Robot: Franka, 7 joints.
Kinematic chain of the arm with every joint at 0, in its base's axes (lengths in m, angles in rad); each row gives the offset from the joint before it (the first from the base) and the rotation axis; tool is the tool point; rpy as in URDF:
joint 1: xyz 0 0 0.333 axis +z
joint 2: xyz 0 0 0 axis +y
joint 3: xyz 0 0 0.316 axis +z
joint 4: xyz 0.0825 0 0 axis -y
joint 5: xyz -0.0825 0 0.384 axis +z
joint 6: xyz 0 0 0 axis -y
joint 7: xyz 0.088 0 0 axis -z
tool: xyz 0 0 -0.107 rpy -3.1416 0 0
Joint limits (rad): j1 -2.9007..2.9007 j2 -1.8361..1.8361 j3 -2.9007..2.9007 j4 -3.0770..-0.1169 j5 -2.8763..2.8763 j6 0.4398..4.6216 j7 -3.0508..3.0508
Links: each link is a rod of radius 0.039 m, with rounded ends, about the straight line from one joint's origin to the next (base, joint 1, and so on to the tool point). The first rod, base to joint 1, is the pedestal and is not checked.
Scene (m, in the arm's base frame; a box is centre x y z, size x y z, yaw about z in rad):
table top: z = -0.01
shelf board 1: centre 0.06 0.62 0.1 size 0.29 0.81 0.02 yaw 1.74
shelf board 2: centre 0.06 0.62 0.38 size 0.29 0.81 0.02 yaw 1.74
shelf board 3: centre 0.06 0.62 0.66 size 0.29 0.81 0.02 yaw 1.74
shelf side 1: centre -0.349 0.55 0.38 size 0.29 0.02 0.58 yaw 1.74
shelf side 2: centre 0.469 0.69 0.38 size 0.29 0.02 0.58 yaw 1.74
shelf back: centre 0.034 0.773 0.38 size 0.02 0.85 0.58 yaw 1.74
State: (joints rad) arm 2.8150 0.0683 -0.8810 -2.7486 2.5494 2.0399 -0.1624
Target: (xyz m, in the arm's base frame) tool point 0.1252 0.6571 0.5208
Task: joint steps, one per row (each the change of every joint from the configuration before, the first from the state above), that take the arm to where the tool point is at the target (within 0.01 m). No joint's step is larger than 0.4 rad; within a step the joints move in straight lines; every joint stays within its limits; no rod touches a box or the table.
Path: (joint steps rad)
1: -0.2841 -0.0888 -0.1478 -0.0030 0.0817 -0.1269 0.3959
2: -0.2841 -0.0887 -0.1479 -0.0031 0.0817 -0.1270 0.3960
3: -0.2841 -0.0888 -0.1478 -0.0030 0.0818 -0.1269 0.3959
4: -0.2841 -0.0887 -0.1479 -0.0030 0.0817 -0.1270 0.3960
5: 0.1396 -0.0408 0.0923 0.0859 -0.0020 0.1459 -0.3509
6: 0.1397 -0.0409 0.0922 0.0860 -0.0020 0.1459 -0.3510
7: 0.1397 -0.0408 0.0922 0.0859 -0.0020 0.1459 -0.3509
8: 0.1397 -0.0408 0.0922 0.0860 -0.0021 0.1459 -0.3509
9: 0.1396 -0.0409 0.0922 0.0859 -0.0020 0.1458 -0.3509
10: -0.0275 0.2980 -0.0285 0.1781 -0.0727 -0.0837 0.0569
11: -0.0275 0.2980 -0.0284 0.1782 -0.0728 -0.0837 0.0570
12: -0.0275 0.2980 -0.0284 0.1781 -0.0728 -0.0837 0.0569

